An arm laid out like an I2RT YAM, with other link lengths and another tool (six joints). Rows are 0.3 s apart.
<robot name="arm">
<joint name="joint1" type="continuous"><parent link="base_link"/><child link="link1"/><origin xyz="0 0 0.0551"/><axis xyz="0 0 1"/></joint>
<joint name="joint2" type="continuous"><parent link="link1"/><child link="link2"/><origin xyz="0.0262 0.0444 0.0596" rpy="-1.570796 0 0"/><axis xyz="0 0 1"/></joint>
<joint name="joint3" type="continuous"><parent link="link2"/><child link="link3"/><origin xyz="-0.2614 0 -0.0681" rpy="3.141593 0 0"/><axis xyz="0 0 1"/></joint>
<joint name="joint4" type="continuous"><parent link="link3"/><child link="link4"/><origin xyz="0.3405 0.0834 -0.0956"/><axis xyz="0 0 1"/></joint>
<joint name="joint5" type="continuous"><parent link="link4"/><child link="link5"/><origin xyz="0.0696 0.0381 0.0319" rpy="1.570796 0 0"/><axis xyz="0 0 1"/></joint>
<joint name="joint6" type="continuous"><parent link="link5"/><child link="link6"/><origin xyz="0.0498 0 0.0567" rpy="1.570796 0 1.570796"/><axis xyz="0 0 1"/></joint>
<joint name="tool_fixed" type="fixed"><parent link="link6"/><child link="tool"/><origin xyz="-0.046 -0.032 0.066" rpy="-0.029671 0 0.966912"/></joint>
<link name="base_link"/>
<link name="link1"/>
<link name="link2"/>
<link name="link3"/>
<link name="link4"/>
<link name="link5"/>
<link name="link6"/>
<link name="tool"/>
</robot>
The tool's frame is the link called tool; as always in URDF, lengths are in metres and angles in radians. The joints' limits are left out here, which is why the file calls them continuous.
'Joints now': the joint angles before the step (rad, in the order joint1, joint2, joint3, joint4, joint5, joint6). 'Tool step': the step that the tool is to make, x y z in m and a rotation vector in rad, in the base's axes. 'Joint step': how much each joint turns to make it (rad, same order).
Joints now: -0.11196, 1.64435, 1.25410, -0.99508, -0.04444, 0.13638
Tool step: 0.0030, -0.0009, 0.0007, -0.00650, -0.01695, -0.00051
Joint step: -0.00013, -0.00014, -0.00028, 0.01769, 0.00455, -0.00051
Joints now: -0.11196, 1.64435, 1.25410, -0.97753, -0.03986, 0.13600
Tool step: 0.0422, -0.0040, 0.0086, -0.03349, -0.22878, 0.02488
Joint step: -0.00069, 0.02301, 0.00021, 0.25283, -0.00074, -0.02664
